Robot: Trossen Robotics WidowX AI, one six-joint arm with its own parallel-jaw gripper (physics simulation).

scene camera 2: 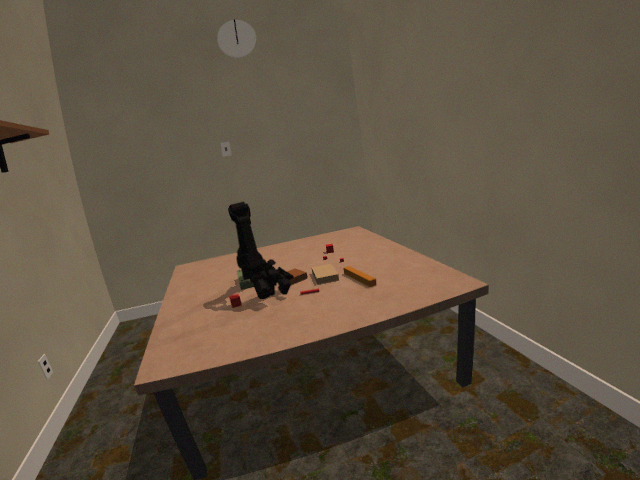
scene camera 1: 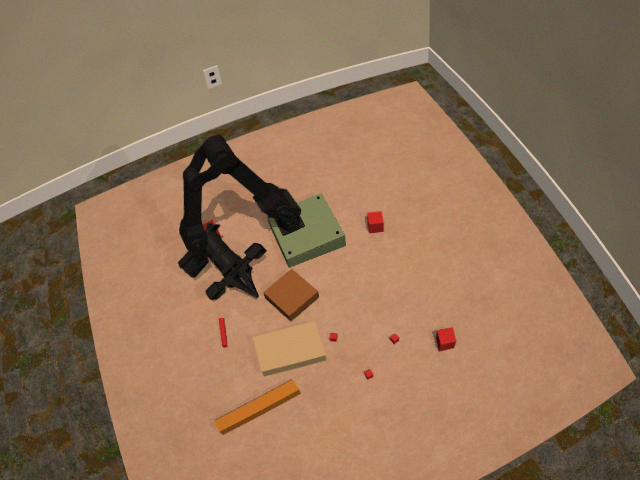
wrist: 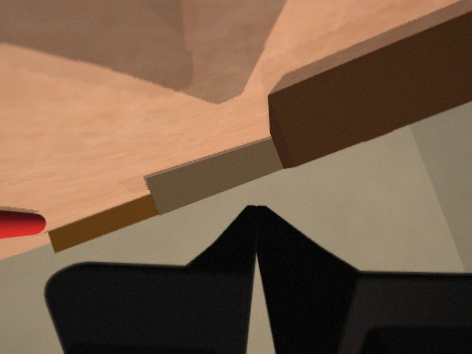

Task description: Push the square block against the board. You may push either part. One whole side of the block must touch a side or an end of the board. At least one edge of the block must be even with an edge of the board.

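Frame: origin at the arm's base, x ahead, y left, z up, level; centimetres.
Where they show: gripper, fingertip midpoint: [scene camera 2: 293, 276] [scene camera 1: 257, 297] [wrist: 255, 215]; arm's base, link origin: [scene camera 1: 289, 222].
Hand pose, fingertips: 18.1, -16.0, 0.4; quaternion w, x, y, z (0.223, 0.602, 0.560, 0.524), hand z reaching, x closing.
Things, the pixels of their centre, and the offset from my fingertips, as dx, dy, dz.
- brown square block, body centre: [wrist: 358, 113] [scene camera 1: 291, 294] [scene camera 2: 292, 276] +1.4, +8.2, -3.0
- tan rectangular board, body centre: [wrist: 225, 175] [scene camera 1: 289, 348] [scene camera 2: 324, 273] +15.3, +1.9, -3.0
- orange bar, body centre: [wrist: 130, 213] [scene camera 1: 256, 408] [scene camera 2: 359, 276] +27.0, -11.4, -3.0
- red stick, body centre: [wrist: 3, 224] [scene camera 1: 223, 332] [scene camera 2: 309, 291] +3.6, -11.8, -3.8
The brown square block [scene camera 1: 291, 291] [scene camera 2: 297, 274] [wrist: 370, 85] lies flat, turned at an angle to the board. In scene camera 1 its lower corner points at the long upper side of the tan rectangular board [scene camera 1: 289, 347] [scene camera 2: 324, 272] [wrist: 215, 175], with a narrow strip of table between them. No whole side of the block touches the board. My gripper [scene camera 1: 256, 296] [wrist: 255, 215] is shut and empty, its tips just left of the block's left corner in scene camera 1. I cannot tell its exact height or whether it touches the block.
An orange bar [scene camera 1: 257, 406] [scene camera 2: 359, 275] lies below the board in scene camera 1, and a red stick [scene camera 1: 222, 332] [scene camera 2: 309, 291] [wrist: 20, 224] to its left. Small red cubes [scene camera 1: 333, 336] [scene camera 1: 394, 338] [scene camera 1: 368, 374] lie to its right. The green base [scene camera 1: 315, 227] stands above the block.
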